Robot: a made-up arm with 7 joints. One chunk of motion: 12 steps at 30 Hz.
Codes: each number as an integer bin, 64 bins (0 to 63) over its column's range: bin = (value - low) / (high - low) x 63, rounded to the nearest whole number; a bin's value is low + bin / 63 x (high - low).
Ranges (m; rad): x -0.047..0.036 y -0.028..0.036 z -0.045..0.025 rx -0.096..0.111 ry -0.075..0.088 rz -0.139..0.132
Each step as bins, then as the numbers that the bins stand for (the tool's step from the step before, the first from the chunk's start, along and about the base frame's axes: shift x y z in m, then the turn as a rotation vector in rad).
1 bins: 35 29 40 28 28 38
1 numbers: -0.00089 0.00146 -0.00056 -0.00400 -0.00256 0.02446
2 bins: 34 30 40 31 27 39
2 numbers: -0.00221 0.00248 -0.00056 0.00586 -0.00514 0.02876
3 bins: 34 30 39 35 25 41
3 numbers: -0.00221 0.00248 -0.00167 0.01900 -0.01032 0.03737
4 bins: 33 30 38 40 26 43
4 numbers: -0.00352 0.00248 -0.00278 0.03543 -0.00773 0.04597
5 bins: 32 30 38 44 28 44
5 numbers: -0.00484 0.00248 -0.00278 0.04857 -0.00256 0.05027
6 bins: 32 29 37 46 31 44
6 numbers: -0.00484 0.00146 -0.00389 0.05514 0.00521 0.05027
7 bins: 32 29 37 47 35 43
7 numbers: -0.00484 0.00146 -0.00389 0.05843 0.01556 0.04597
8 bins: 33 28 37 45 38 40
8 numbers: -0.00352 0.00044 -0.00389 0.05186 0.02332 0.03306
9 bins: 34 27 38 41 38 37
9 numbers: -0.00221 -0.00057 -0.00278 0.03871 0.02332 0.02016
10 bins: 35 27 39 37 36 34
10 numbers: -0.00089 -0.00057 -0.00167 0.02557 0.01814 0.00725
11 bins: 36 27 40 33 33 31
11 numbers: 0.00043 -0.00057 -0.00056 0.01243 0.01038 -0.00565
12 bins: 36 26 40 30 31 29
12 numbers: 0.00043 -0.00159 -0.00056 0.00257 0.00521 -0.01425
